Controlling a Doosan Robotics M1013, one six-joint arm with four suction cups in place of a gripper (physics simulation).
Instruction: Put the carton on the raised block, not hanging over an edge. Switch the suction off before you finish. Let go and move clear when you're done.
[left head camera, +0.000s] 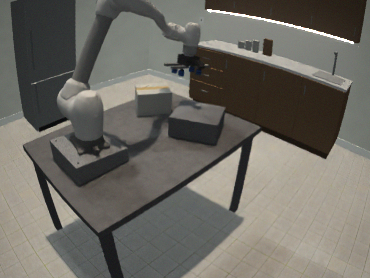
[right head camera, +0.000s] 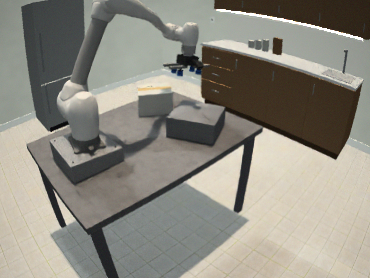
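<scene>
The white carton (left head camera: 153, 103) (right head camera: 155, 103) with an orange tape strip on top stands upright on the table, behind and to the left of the raised block. The raised block (left head camera: 196, 129) (right head camera: 195, 130) is a dark grey box with a flat top and bears no carton. My gripper (left head camera: 187, 69) (right head camera: 186, 70), with blue suction cups, hangs in the air above and to the right of the carton in both views. The cups touch nothing and hold nothing, so it is open.
The arm's base stands on a grey box (left head camera: 95, 167) (right head camera: 92, 165) at the left of the table (left head camera: 140, 175) (right head camera: 137, 175). Behind the table is a brown kitchen counter (left head camera: 280, 95) (right head camera: 290, 95), and a dark fridge (left head camera: 47, 60) (right head camera: 57, 60) stands at the back left.
</scene>
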